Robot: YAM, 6 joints.
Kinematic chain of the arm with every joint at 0, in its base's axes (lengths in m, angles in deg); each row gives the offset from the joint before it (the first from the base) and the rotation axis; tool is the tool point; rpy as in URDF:
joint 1: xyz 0 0 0.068 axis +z
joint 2: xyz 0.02 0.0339 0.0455 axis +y
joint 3: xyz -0.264 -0.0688 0 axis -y
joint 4: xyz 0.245 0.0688 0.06 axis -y
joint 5: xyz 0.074 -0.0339 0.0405 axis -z
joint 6: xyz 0.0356 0 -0.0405 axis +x
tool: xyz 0 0 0 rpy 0 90 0
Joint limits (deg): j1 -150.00..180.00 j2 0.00..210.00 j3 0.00..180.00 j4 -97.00..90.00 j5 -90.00..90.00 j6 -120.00..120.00
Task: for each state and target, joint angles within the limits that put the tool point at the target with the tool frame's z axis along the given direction. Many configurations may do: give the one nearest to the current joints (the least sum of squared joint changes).
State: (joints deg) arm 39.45 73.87 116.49 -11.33 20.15 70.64
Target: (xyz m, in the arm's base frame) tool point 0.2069 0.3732 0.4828 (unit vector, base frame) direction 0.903 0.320 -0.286
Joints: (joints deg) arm 64.22 123.19 157.35 -56.95 42.38 70.64
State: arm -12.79 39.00 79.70 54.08 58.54 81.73
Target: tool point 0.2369 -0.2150 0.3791 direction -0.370 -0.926 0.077
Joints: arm -36.05 82.90 64.31 35.98 75.07 81.73
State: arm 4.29 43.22 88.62 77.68 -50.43 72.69
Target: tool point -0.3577 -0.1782 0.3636 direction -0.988 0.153 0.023
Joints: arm 29.66 0.12 88.53 89.91 -38.45 72.69
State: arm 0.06 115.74 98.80 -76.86 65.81 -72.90
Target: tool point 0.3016 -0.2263 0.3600 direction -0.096 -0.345 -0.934
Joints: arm -35.06 117.13 131.31 -96.88 19.72 -72.90
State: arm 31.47 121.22 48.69 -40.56 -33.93 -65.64
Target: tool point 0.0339 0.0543 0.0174 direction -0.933 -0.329 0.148
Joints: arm 44.53 152.07 28.35 -65.66 -24.81 -65.64
